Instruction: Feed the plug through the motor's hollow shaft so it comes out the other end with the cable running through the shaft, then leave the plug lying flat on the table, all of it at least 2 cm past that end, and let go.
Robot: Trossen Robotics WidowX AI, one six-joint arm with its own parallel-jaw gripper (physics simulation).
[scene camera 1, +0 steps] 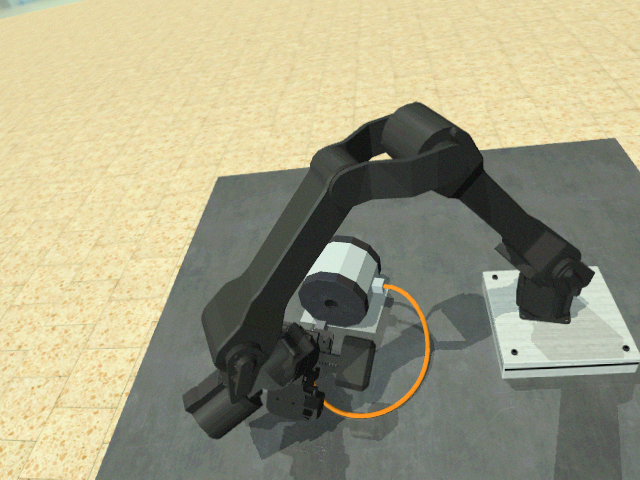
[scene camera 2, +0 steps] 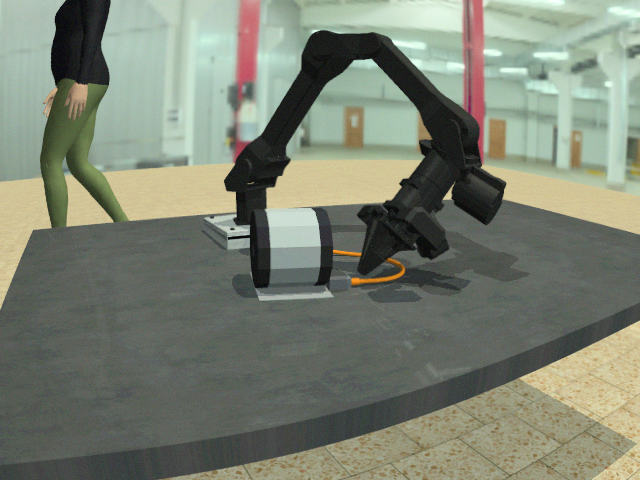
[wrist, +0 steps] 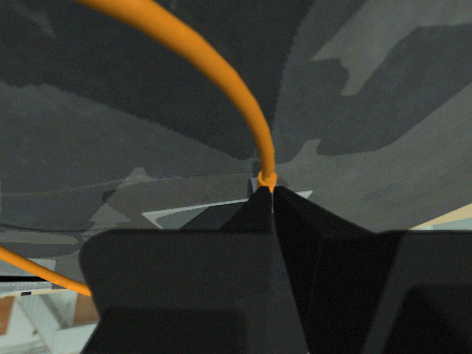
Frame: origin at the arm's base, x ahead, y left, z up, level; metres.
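Seen in the pictures: gripper, fingertip midpoint: [scene camera 2: 360,273] [wrist: 270,195]; arm's base at its link origin: [scene camera 1: 543,304].
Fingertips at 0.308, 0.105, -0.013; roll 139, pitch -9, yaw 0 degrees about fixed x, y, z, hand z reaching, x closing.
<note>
Offsets run from my fingertips to a thing's top centre, as dx, dy, dz. "spot": to the spot under its first point. Level surfaces: height alone.
The motor @(-0.025, -0.094, +0.084) [scene camera 1: 347,258] [scene camera 2: 294,250], a pale cylinder with dark end discs, lies with its hollow shaft level. The shaft's hole @(spot: -0.015, -0.056, +0.026) [scene camera 1: 330,303] shows in the near disc in scene camera 1. The small grey plug @(+0.001, -0.031, -0.004) [scene camera 2: 339,282] [scene camera 1: 320,325] lies low against the foot of that end, outside the shaft. The orange cable [scene camera 1: 428,341] [scene camera 2: 379,280] [wrist: 215,65] loops from the plug to a grey block @(spot: -0.081, -0.087, +0.042) [scene camera 1: 378,284] on the motor's side. My gripper [scene camera 1: 324,338] [scene camera 2: 363,272] [wrist: 270,195] is shut and empty, its tips together just above and behind the plug's cable end. The fingers hide much of the motor in the wrist view.
The motor stands on a light base plate @(-0.022, -0.094, -0.016) [scene camera 1: 369,326] [scene camera 2: 294,295]. The arm's white mounting plate [scene camera 1: 578,346] [scene camera 2: 227,235] stands beyond the cable loop. The dark table @(dz -0.018) [scene camera 1: 465,439] [scene camera 2: 180,361] has its edge near the wrist side in scene camera 1. A person [scene camera 2: 77,103] stands behind the table.
</note>
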